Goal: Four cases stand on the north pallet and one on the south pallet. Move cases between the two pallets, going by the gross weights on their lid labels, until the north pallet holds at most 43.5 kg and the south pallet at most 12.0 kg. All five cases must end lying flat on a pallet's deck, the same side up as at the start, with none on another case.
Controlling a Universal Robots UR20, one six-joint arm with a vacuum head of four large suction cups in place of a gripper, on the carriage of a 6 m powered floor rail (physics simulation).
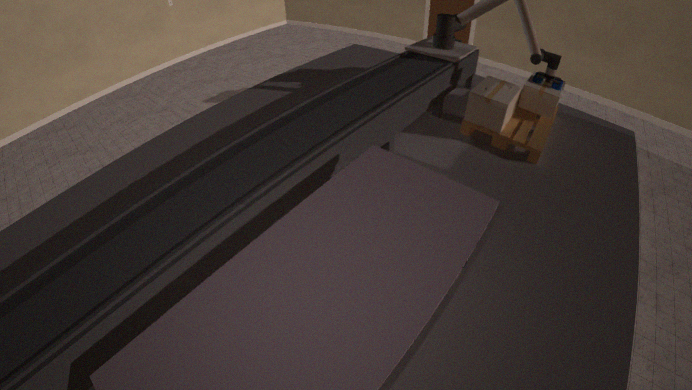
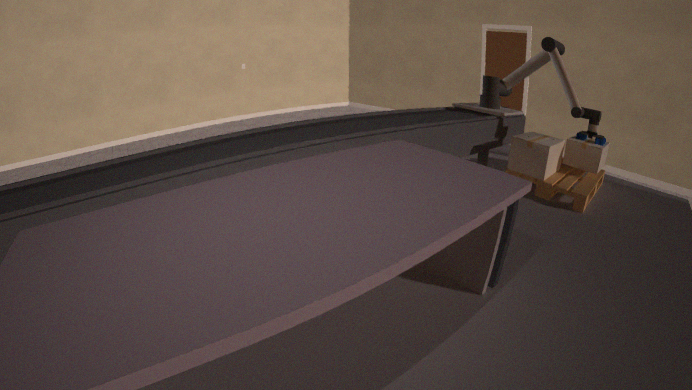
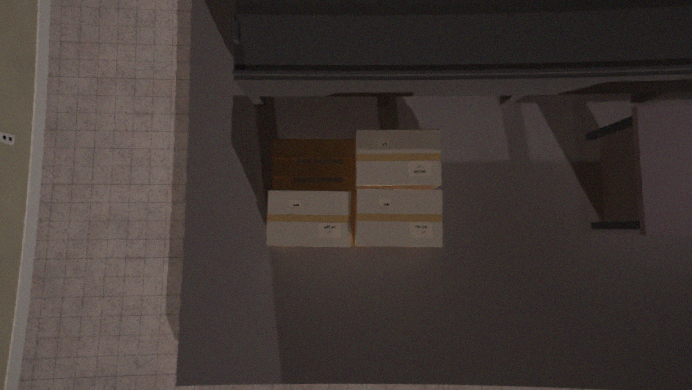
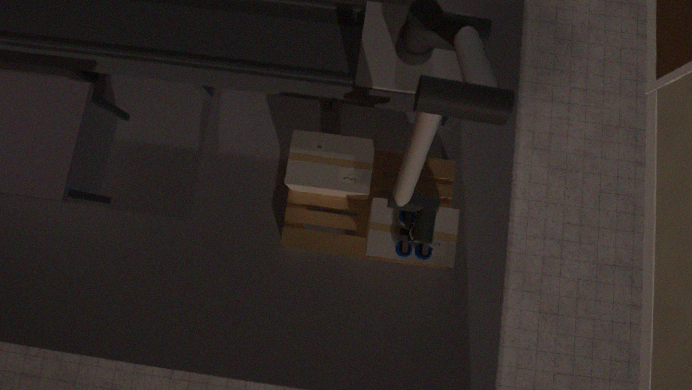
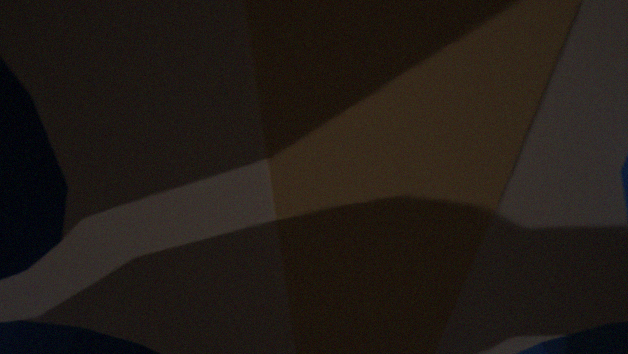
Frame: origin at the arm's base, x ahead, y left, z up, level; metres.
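Seen in the pictures: hand, its tool point: (image 5: 331, 242); arm's base, origin of its link: (image 1: 443, 46) (image 2: 489, 107) (image 4: 413, 48).
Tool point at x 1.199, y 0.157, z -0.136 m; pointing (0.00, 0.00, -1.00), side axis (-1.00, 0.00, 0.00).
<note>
Offsets run from my tool point to a thing's top centre. Level surfaces: height alone.
My gripper (image 1: 548, 80) (image 2: 591, 138) (image 4: 415, 234), the vacuum head with blue cups, is down on the taped lid of a white case @[dx -0.011, dy -0.011, dz +0.023 m] (image 1: 539, 101) (image 2: 581, 155) (image 4: 382, 242) (image 5: 150, 100). The cups touch the lid. The case is level, on or barely above the deck of the south pallet (image 1: 545, 132) (image 2: 590, 180) (image 4: 322, 242). A second white case @[dx -0.401, dy -0.601, dz +0.008 m] (image 1: 491, 104) (image 2: 534, 156) (image 4: 327, 172) stands diagonally across that pallet. On the north pallet (image 3: 312, 150) stand three cases: one (image 3: 377, 175), one beside it (image 3: 380, 235) and one (image 3: 300, 237). Label figures are too blurred to read.
The rail (image 1: 200, 175) (image 3: 450, 42) runs beside both pallets, with the carriage (image 1: 445, 50) (image 2: 492, 109) at its south end. A long table @[dz +0.096 m] (image 1: 300, 275) (image 2: 250, 240) (image 3: 670, 165) (image 4: 35, 135) stands between the pallets. Bare deck slats show beside both cases on the south pallet.
</note>
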